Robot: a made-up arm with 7 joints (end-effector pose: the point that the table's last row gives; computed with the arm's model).
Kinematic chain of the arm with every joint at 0, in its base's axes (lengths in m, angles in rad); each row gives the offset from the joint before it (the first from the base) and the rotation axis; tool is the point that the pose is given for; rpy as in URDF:
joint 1: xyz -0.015 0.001 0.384 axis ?
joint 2: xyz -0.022 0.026 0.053 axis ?
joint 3: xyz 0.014 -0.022 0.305 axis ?
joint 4: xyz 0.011 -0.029 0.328 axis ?
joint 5: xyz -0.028 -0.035 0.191 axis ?
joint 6: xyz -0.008 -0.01 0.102 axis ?
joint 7: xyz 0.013 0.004 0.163 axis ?
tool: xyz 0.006 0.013 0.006 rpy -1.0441 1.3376 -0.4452
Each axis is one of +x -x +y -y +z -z.
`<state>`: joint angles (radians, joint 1 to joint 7).
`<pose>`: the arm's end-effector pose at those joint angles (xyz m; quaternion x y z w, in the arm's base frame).
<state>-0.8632 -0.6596 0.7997 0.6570 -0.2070 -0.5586 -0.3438</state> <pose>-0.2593 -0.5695 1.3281 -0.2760 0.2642 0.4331 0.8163</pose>
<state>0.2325 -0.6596 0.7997 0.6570 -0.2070 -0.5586 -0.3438</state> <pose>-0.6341 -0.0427 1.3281 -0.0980 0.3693 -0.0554 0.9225</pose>
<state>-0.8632 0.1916 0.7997 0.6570 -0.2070 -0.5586 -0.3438</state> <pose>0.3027 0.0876 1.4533 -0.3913 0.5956 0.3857 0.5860</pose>
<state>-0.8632 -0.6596 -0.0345 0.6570 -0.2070 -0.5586 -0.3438</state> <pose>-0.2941 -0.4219 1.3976 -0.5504 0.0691 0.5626 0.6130</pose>
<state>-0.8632 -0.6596 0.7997 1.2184 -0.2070 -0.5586 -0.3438</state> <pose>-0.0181 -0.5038 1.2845 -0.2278 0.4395 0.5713 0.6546</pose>
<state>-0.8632 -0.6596 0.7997 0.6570 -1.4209 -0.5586 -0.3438</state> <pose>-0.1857 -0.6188 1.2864 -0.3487 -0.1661 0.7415 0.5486</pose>
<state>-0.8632 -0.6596 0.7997 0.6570 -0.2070 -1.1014 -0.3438</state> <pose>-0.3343 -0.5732 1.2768 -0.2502 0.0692 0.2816 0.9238</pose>
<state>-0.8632 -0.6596 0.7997 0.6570 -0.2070 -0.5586 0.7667</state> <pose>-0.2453 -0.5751 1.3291 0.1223 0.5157 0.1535 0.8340</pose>
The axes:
joint 1: -z
joint 2: +y
joint 3: -z
joint 4: +y
joint 5: -z
joint 6: +y
joint 7: -z

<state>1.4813 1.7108 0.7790 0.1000 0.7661 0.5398 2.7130</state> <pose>-0.0724 -1.0401 0.3193 0.3354 0.0629 0.3914 0.8546</pose>
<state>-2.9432 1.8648 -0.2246 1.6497 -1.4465 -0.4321 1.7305</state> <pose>-0.4300 0.0948 -0.2182 0.6355 -0.1820 0.7357 0.1475</pose>
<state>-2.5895 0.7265 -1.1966 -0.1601 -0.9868 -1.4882 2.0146</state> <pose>-0.5186 0.5647 1.0316 0.5079 -0.6431 -0.3811 0.4281</pose>
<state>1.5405 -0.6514 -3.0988 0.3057 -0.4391 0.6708 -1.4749</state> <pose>-0.0050 0.7861 1.1387 0.2696 -0.2385 -0.6523 0.6671</pose>
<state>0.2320 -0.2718 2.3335 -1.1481 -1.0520 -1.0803 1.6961</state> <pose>0.0024 0.4269 1.1623 0.0318 -0.2676 -0.7846 0.5585</pose>
